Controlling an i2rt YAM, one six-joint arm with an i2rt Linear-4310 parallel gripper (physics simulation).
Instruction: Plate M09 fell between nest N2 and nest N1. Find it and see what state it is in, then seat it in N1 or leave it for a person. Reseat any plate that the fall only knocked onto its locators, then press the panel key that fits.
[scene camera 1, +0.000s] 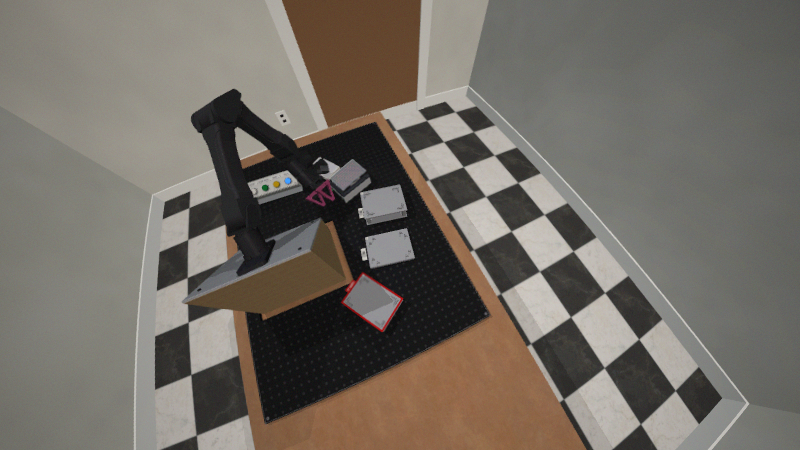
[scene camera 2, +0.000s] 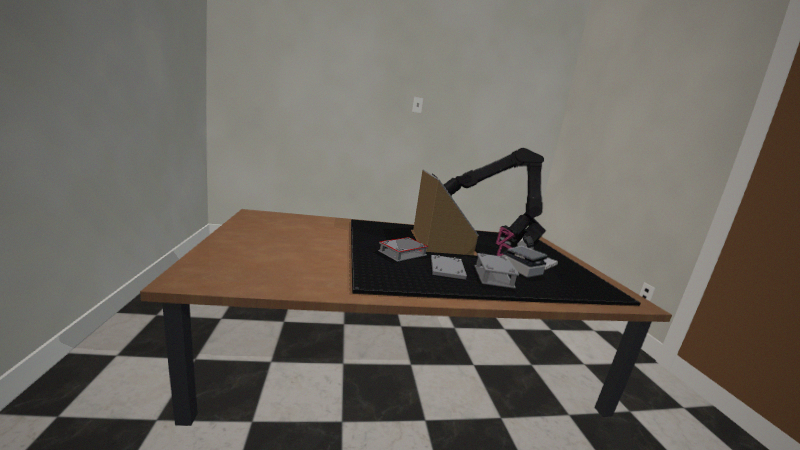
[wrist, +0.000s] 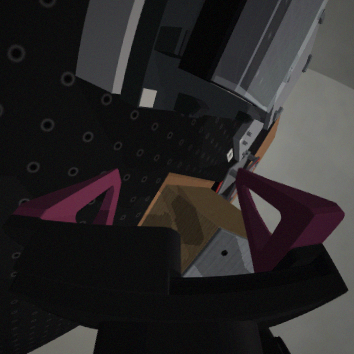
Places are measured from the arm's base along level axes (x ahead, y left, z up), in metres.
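Pixels of known places: gripper, fingertip midpoint: (scene camera 1: 329, 202) (scene camera 2: 497, 250) (wrist: 177, 174); arm's base at its link origin: (scene camera 1: 259, 256) (scene camera 2: 443, 192).
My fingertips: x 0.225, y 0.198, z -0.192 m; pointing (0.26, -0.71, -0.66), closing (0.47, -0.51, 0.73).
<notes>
Ahead of a thing's pixels: the offset from my fingertips to its top centre. Level surfaces: height alone.
My gripper (scene camera 1: 324, 195) (scene camera 2: 500, 243) (wrist: 177, 174) is open and empty, its magenta fingers wide apart, low beside a grey box (scene camera 1: 350, 193) (scene camera 2: 528, 269) (wrist: 102, 45). A grey plate {0.120 m ahead, 0.056 m left, 0.052 m up} (scene camera 1: 350, 175) (scene camera 2: 529, 254) (wrist: 267, 55) lies tilted over this box, with a dark gap under it. A raised grey nest {0.186 m ahead, 0.120 m right, 0.026 m up} (scene camera 1: 383, 201) (scene camera 2: 496, 263), a low grey nest {0.117 m ahead, 0.283 m right, 0.011 m down} (scene camera 1: 389, 247) (scene camera 2: 448, 265) and a red-rimmed nest {0.025 m back, 0.421 m right, 0.010 m up} (scene camera 1: 372, 302) (scene camera 2: 402, 244) stand in a row. The key panel {0.179 m back, 0.217 m left, 0.048 m up} (scene camera 1: 276, 187) has white, green, yellow and blue keys. Labels are unreadable, so I cannot tell which plate is M09.
The wedge-shaped arm base (scene camera 1: 296, 279) (scene camera 2: 441, 223) (wrist: 195, 220) stands beside the nests on the black mat {0.036 m down} (scene camera 1: 313, 369) (scene camera 2: 391, 282). A white piece (scene camera 1: 327, 166) (scene camera 2: 551, 262) lies behind the grey box. The wooden table {0.049 m down} (scene camera 1: 425, 402) (scene camera 2: 251, 263) extends past the mat.
</notes>
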